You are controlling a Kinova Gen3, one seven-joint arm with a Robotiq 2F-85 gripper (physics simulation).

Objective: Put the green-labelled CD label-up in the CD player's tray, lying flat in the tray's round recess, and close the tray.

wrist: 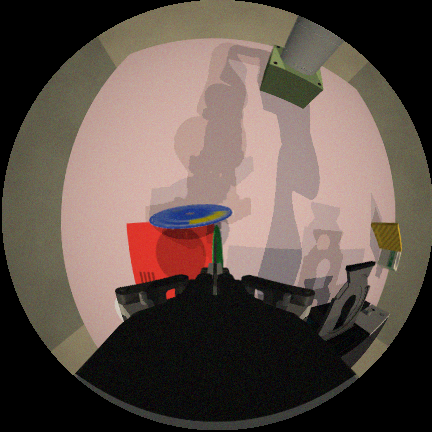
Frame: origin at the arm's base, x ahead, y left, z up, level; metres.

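Seen in the pictures: gripper, fingertip midpoint: (214, 271); arm's base, origin of the base link: (297, 62).
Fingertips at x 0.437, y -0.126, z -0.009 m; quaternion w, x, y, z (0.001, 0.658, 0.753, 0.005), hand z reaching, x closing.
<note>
Pixels of each thing's top centre, then the offset from my fingertips to it. "*": a spot on its surface instead.
- green-labelled CD, middle of its top: (220, 280) dy +0.008, dx +0.011, dz +0.000 m
- dark CD player, surface spot: (376, 314) * dy +0.422, dx +0.128, dz +0.041 m
- blue disc with a yellow patch, middle of its top: (181, 211) dy -0.044, dx -0.058, dz -0.004 m
- red square object, middle of its top: (170, 272) dy -0.056, dx +0.026, dz -0.035 m
- yellow striped block, middle of its top: (399, 238) dy +0.542, dx -0.071, dz +0.006 m
My gripper (214, 271) is shut at the lower middle of the wrist view. A green-labelled CD (217, 247) shows nearly edge-on in line with the closed fingertips. It stands upright between them, and its green face shows as a narrow sliver. The rest of it is hidden by the fingers. The dark CD player (376, 314) is at the lower right, apart from the gripper, partly hidden by my gripper body. Its grey tray (334, 320) is out and shows a dark round opening, seen at a slant.
A blue disc with a yellow patch (175, 217) is just left of the fingertips, over a red square object (137, 245). A green block (290, 87) bears a grey cylinder (312, 47) at the top right. A yellow striped block (387, 236) is at the far right.
</note>
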